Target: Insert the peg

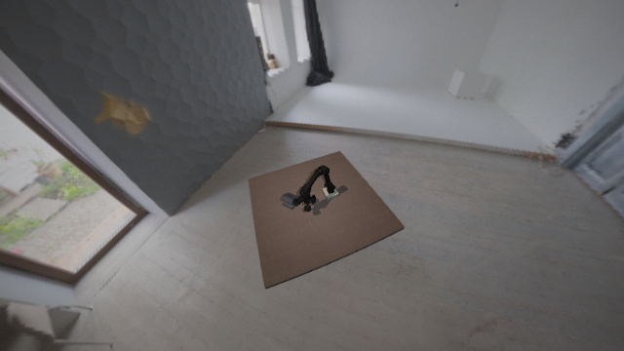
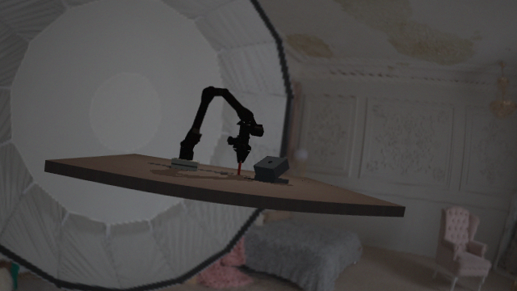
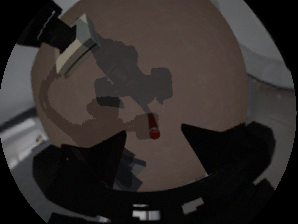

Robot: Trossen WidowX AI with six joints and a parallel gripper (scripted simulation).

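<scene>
Now: the red peg 1 cm below my gripper tip. Also, from my gripper tip: dark sloped panel: 16 cm ahead, 16 cm to the right, 1 cm above.
</scene>
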